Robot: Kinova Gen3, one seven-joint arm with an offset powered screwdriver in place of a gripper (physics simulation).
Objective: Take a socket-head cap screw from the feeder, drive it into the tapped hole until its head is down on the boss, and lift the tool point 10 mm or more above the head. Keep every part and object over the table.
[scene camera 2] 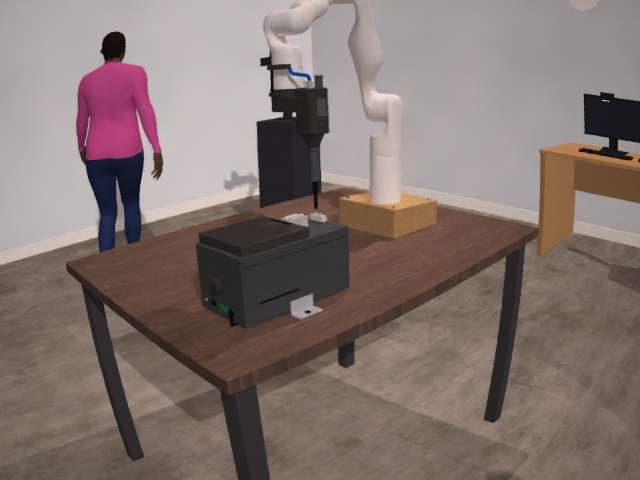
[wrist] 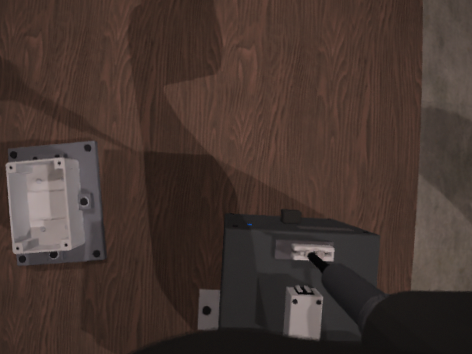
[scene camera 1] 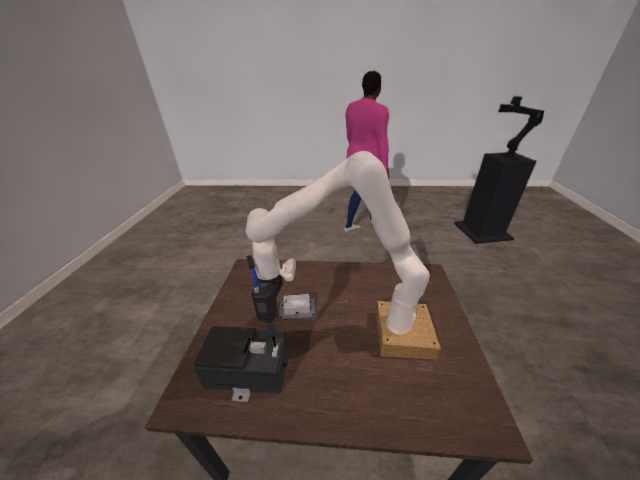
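Black screw feeder (scene camera 2: 323, 270) in sight. Black screw feeder (scene camera 1: 259, 365) visible too. Grey fixture plate (wrist: 89, 173) visible. Black screw feeder (wrist: 253, 288) visible as well.
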